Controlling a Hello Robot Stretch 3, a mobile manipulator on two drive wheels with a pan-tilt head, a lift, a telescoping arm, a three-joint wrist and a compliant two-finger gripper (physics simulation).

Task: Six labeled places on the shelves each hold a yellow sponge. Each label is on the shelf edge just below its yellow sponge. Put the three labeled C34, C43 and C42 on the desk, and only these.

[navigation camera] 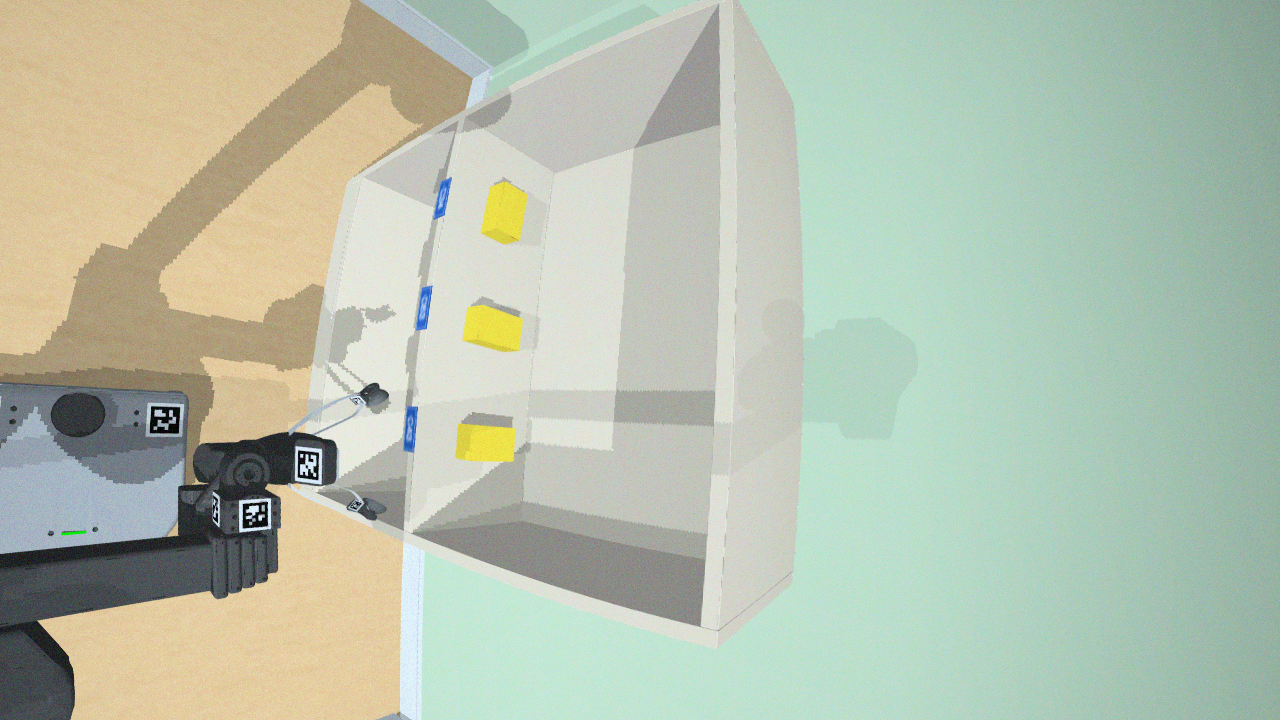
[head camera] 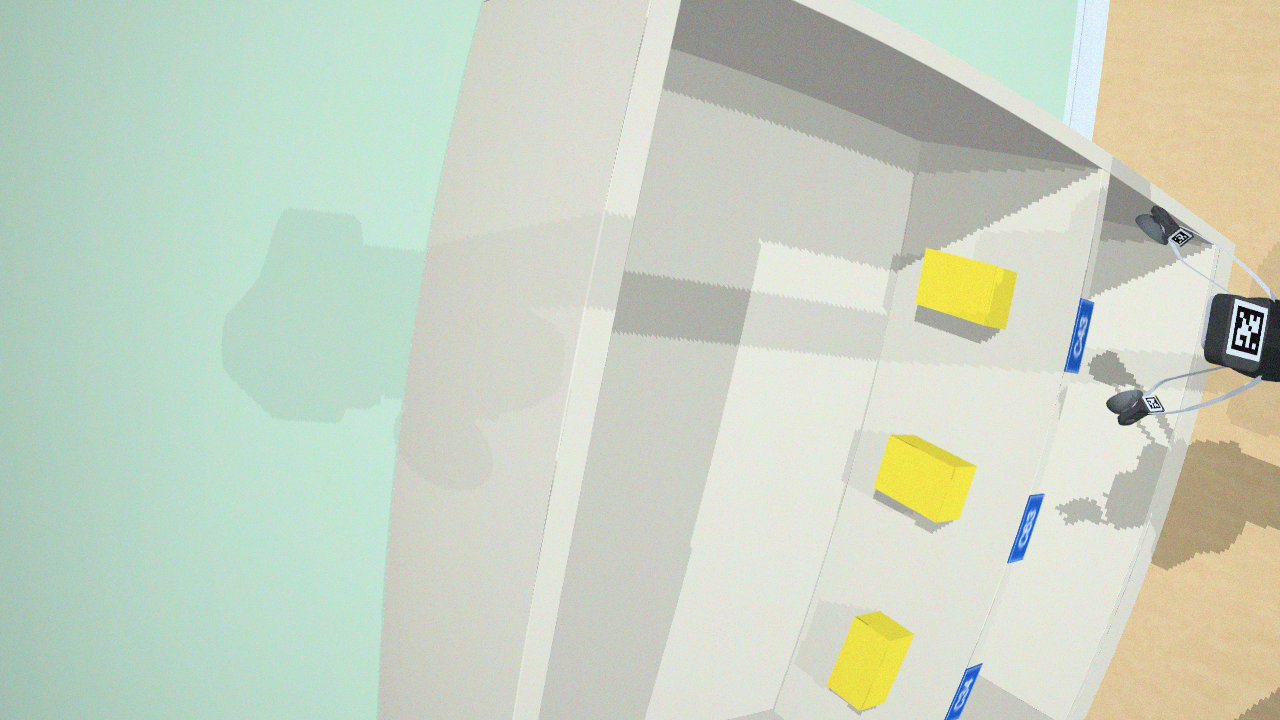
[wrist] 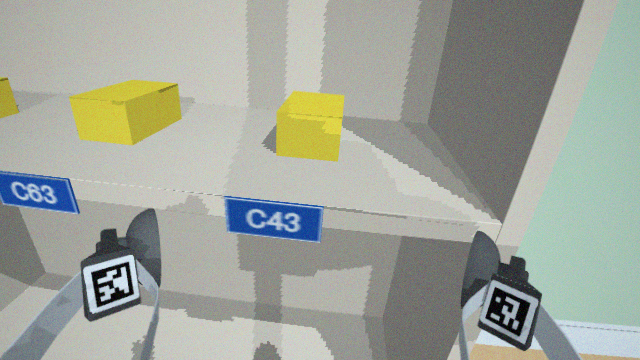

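Where they show: gripper, fingertip midpoint: [navigation camera: 382,451] [head camera: 1128,312]; robot's base at its link origin: [navigation camera: 79,412].
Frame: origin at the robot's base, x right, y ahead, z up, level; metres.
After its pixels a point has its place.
The C43 sponge [head camera: 962,286] @(x 0.583, y -0.012, z 0.561 m) [navigation camera: 485,443] @(x 0.574, y -0.010, z 0.561 m) [wrist: 310,130] is a yellow block on the shelf, behind the blue C43 label [head camera: 1079,335] @(x 0.456, y 0.011, z 0.503 m) [navigation camera: 410,428] @(x 0.456, y 0.013, z 0.502 m) [wrist: 274,220]. The C34 sponge [head camera: 868,660] @(x 0.588, y 0.414, z 0.561 m) [navigation camera: 503,212] @(x 0.580, y 0.415, z 0.561 m) stands at the other end of the same shelf, behind the C34 label [head camera: 964,691] @(x 0.480, y 0.421, z 0.500 m) [navigation camera: 442,197] @(x 0.481, y 0.427, z 0.501 m); part of it shows at the wrist view's left edge. My gripper [head camera: 1140,315] @(x 0.389, y -0.021, z 0.530 m) [navigation camera: 371,452] @(x 0.389, y -0.021, z 0.530 m) [wrist: 314,248] @(x 0.389, y -0.021, z 0.530 m) is wide open and empty, in front of the shelf at C43. Its fingertips appear below the label in the wrist view. Label C42 and the desk do not show.
The C63 sponge [head camera: 921,479] @(x 0.586, y 0.195, z 0.561 m) [navigation camera: 492,327] @(x 0.578, y 0.196, z 0.561 m) [wrist: 120,112] lies between the other two, behind the C63 label [head camera: 1025,528] @(x 0.468, y 0.218, z 0.504 m) [navigation camera: 423,308] @(x 0.468, y 0.218, z 0.500 m) [wrist: 34,192]. The shelf unit's side panel [wrist: 550,100] rises close to the right finger's side. A green wall [head camera: 179,537] @(x 0.801, y 0.329, z 1.263 m) [navigation camera: 1029,537] @(x 0.770, y -0.111, z 1.388 m) is behind the unit.
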